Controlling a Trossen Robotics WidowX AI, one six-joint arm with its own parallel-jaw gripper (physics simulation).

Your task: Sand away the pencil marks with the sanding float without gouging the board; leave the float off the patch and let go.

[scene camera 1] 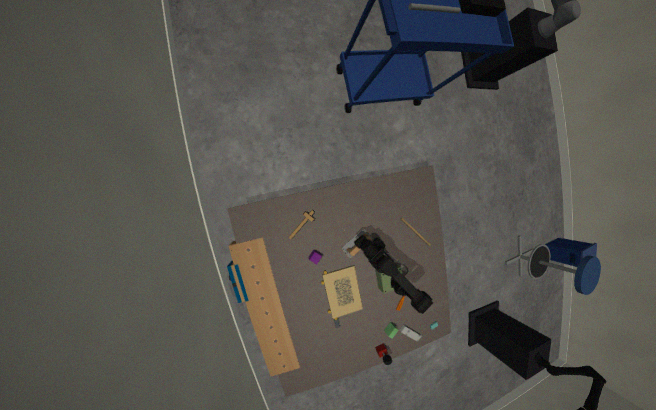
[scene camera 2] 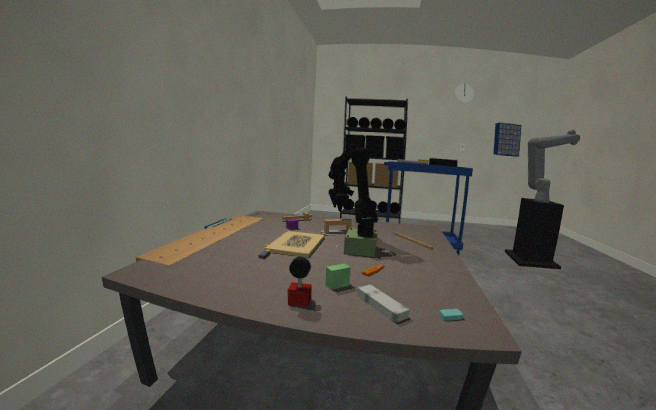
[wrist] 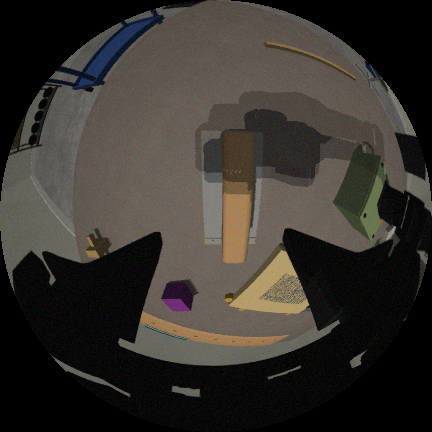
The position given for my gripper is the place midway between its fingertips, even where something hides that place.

My gripper (wrist: 223, 236) is open and holds nothing. Also in view: a sanding float (wrist: 231, 160). On the table rests a red block with black knob (scene camera 2: 299, 294). Also in view: a pale wooden board (scene camera 1: 336, 311) and a long drilled plank (scene camera 1: 257, 256).
The pale wooden board shows as well in scene camera 2 (scene camera 2: 276, 247) and in the wrist view (wrist: 278, 263). The long drilled plank is seen too in scene camera 2 (scene camera 2: 223, 230) and in the wrist view (wrist: 202, 336). The wrist view does not show the red block with black knob, which is hidden by my gripper.
